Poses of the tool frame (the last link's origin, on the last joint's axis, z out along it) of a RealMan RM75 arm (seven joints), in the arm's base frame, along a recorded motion.
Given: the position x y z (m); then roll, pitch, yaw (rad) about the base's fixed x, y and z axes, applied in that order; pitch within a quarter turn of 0, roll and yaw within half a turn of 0.
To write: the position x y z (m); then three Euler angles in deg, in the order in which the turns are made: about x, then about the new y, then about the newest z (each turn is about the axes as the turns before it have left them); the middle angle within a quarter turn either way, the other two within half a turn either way. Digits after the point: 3 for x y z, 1 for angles.
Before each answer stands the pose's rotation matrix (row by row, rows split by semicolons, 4 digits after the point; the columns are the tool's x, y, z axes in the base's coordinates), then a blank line. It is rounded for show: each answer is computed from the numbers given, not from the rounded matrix.
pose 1, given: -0.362, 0.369, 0.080, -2.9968, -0.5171, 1.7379
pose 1, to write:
-0.1446 0.9639 -0.2236; 0.8571 0.2349 0.4584; 0.4944 -0.1254 -0.8602

-0.362, 0.369, 0.080, -151.9, -12.9, -98.5
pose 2, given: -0.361, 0.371, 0.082, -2.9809, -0.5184, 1.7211
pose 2, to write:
-0.1301 0.9641 -0.2314; 0.8588 0.2262 0.4596; 0.4955 -0.1390 -0.8574

-0.361, 0.371, 0.082, -151.8, -13.4, -97.7
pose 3, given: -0.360, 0.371, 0.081, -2.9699, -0.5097, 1.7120
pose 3, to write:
-0.1228 0.9638 -0.2368; 0.8642 0.2212 0.4519; 0.4879 -0.1491 -0.8601

-0.360, 0.371, 0.081, -152.3, -13.7, -97.3
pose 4, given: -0.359, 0.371, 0.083, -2.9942, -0.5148, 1.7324
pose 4, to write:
-0.1400 0.9646 -0.2233; 0.8591 0.2305 0.4570; 0.4924 -0.1278 -0.8610

-0.359, 0.371, 0.083, -152.0, -12.9, -98.3
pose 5, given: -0.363, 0.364, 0.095, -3.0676, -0.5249, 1.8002
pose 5, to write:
-0.1968 0.9627 -0.1856; 0.8427 0.2628 0.4699; 0.5011 -0.0640 -0.8630

-0.363, 0.364, 0.095, -151.4, -10.7, -101.6
